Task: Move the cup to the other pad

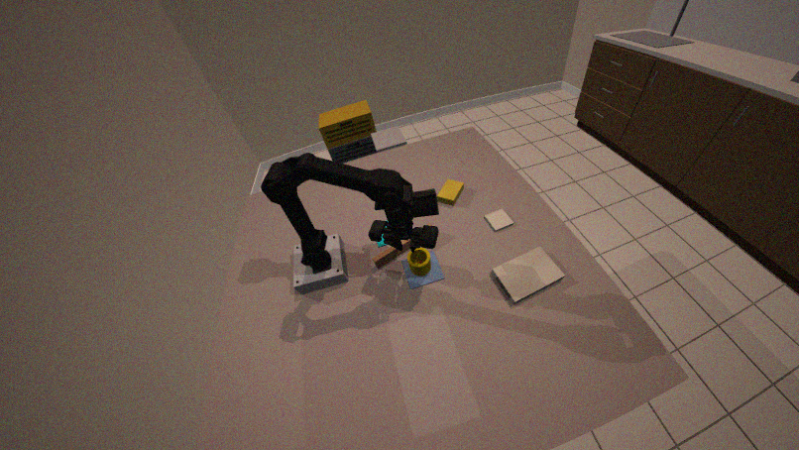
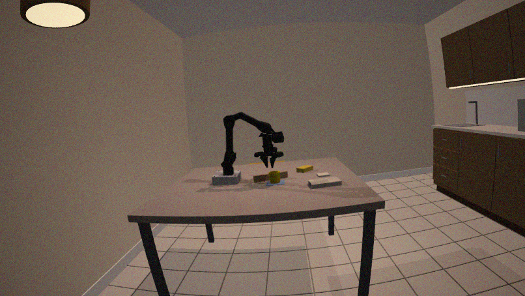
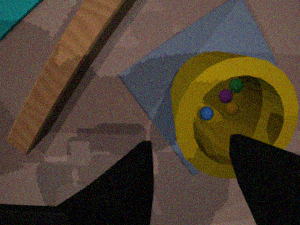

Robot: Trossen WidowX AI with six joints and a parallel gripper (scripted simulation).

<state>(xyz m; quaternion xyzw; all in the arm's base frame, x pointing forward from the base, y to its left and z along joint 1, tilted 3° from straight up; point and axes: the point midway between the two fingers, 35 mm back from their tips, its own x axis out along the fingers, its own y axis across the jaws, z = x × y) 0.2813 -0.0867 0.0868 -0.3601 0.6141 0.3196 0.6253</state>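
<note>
Right now the yellow cup is 60 mm below my gripper tip, 20 mm to the right of it and 20 mm ahead of it. Round my gripper tip: wooden bar 80 mm to the left, 80 mm below; blue pad 110 mm below, 30 mm ahead, 20 mm to the right; beige tile 350 mm ahead, 90 mm below, 60 mm to the left.
</note>
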